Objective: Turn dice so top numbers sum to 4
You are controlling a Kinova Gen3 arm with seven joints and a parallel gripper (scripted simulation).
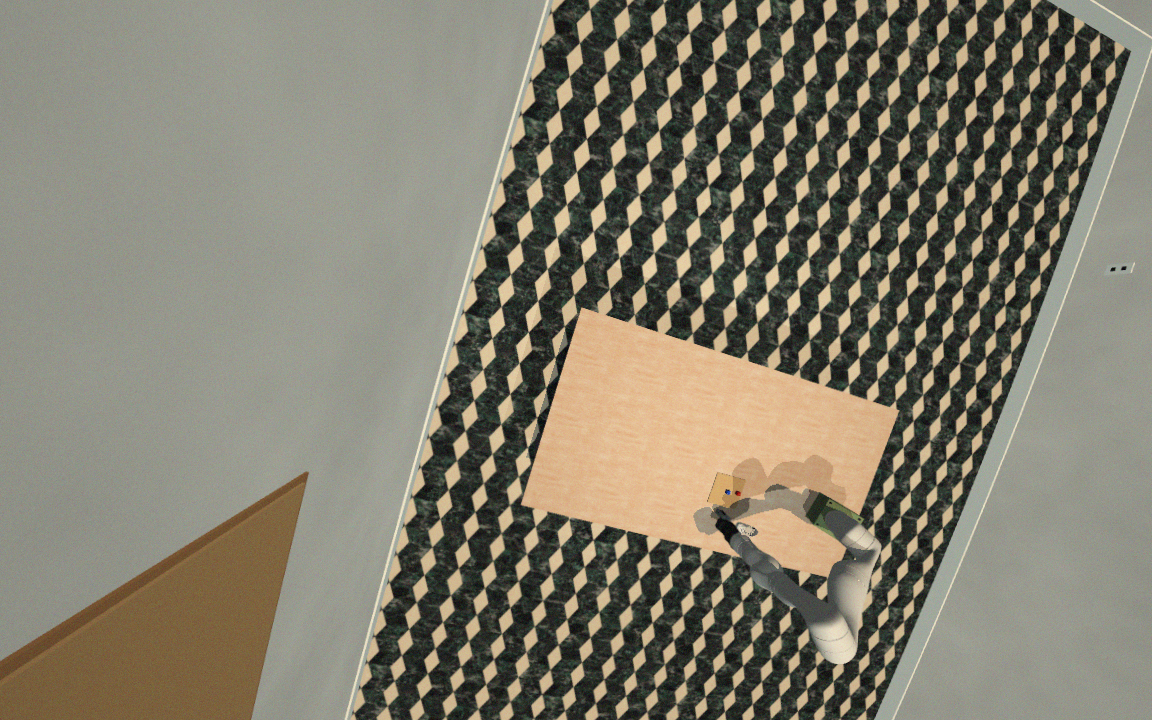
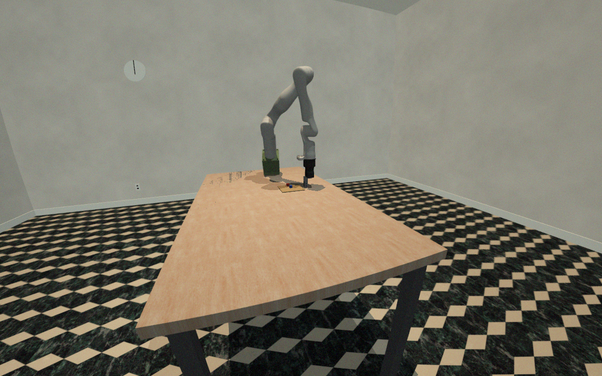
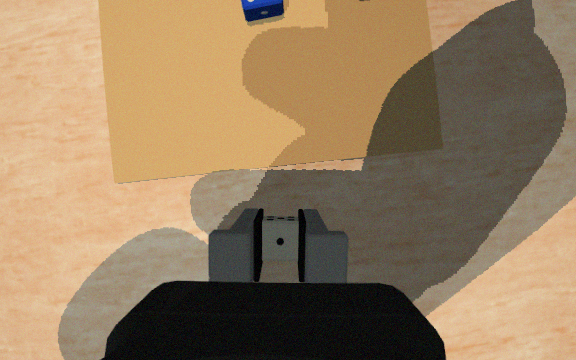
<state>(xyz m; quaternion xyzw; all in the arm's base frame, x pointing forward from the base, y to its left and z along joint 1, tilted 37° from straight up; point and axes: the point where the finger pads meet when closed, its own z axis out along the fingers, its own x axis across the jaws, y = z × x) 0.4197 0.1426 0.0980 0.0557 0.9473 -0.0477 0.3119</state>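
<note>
My gripper is now 1 cm above the white die. The rest, counted from my hand: tan mat: 1 cm behind, 10 cm to the right, 2 cm below; blue die: 1 cm behind, 10 cm to the right, 1 cm below; red die: 6 cm behind, 10 cm to the right, 1 cm below.
</note>
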